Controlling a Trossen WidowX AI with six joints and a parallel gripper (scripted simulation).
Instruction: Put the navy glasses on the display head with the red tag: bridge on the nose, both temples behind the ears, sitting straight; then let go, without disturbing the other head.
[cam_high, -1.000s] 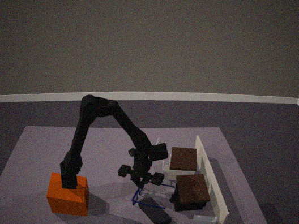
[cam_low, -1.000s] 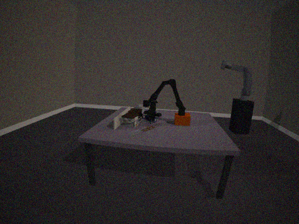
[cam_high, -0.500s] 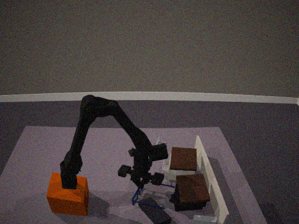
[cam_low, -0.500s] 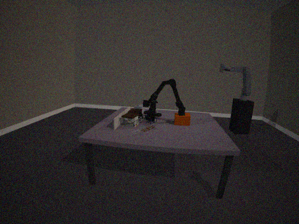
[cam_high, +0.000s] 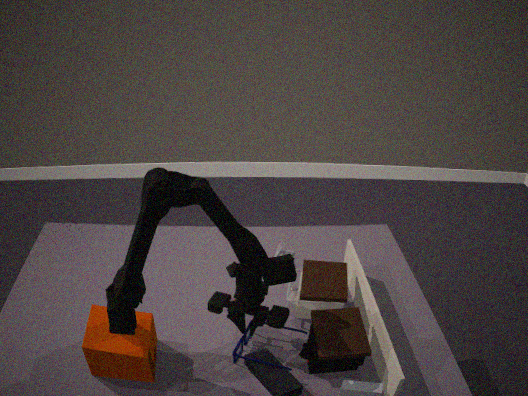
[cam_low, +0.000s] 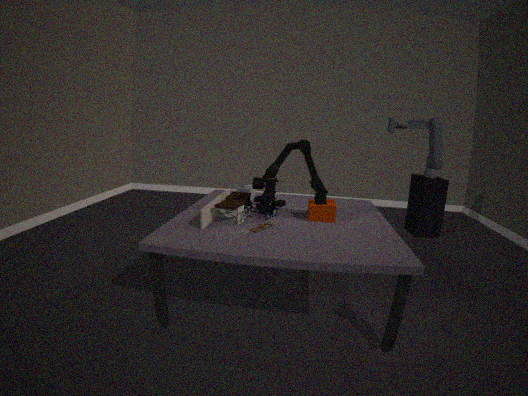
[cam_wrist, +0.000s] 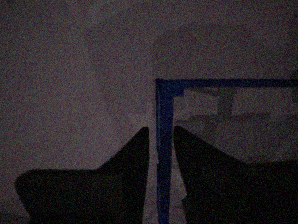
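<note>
My gripper tip is now 16 cm to the left of the dark flat object and 3 cm short of it. Round my gripper tip: pale upright panel (31 cm ahead, 3 cm above, 2 cm to the right).
</note>
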